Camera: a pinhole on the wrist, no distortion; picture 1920 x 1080 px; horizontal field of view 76.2 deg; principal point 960.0 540.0 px. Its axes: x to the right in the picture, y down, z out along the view. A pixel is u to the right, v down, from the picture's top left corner.
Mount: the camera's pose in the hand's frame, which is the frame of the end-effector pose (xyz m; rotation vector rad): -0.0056 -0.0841 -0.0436 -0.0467 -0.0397 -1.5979
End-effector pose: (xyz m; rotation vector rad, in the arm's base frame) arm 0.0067 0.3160 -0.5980 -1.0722 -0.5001 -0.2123
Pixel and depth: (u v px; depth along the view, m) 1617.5 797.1 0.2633
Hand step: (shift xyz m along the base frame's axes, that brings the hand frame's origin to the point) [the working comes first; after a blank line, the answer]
In the camera's frame: 0.1414 0.0553 0.2633

-0.1096 0.1028 0.2761
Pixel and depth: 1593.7 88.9 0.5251
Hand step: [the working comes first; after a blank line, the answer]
In the camera's frame: 0.2718 -0.1935 0.5251

-0.4489 0.2701 0.3415
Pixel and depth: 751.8 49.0 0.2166
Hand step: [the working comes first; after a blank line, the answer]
In the camera's frame: -0.0368 -0.0869 0.2166

-0.1409 0.1281 0.0469
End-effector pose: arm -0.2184 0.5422 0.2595 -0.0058 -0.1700 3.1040
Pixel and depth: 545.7 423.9 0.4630
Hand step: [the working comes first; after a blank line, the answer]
In the camera's frame: -0.1567 -0.0439 0.4630

0.0373 -0.1444 0.3971
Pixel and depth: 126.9 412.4 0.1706
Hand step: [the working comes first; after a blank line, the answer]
In the camera's frame: -0.1161 -0.0178 0.1706

0.0173 -0.0551 0.1152
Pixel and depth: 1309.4 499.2 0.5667
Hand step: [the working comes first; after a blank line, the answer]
In the camera's frame: 0.1617 -0.0189 0.5667

0.0300 0.1538 0.5514
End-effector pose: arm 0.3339 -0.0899 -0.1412 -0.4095 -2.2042 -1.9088
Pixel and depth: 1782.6 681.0 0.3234
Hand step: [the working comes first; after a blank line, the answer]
In the camera's frame: 0.2173 0.0372 0.3234

-0.1112 0.2531 -0.2998
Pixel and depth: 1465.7 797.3 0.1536
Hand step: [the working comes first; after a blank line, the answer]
In the camera's frame: 0.0634 0.0323 0.1536

-0.0672 0.0958 -0.1391
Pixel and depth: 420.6 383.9 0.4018
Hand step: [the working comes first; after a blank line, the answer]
In the camera's frame: -0.1770 -0.0512 0.4018

0.0968 0.3551 0.0405
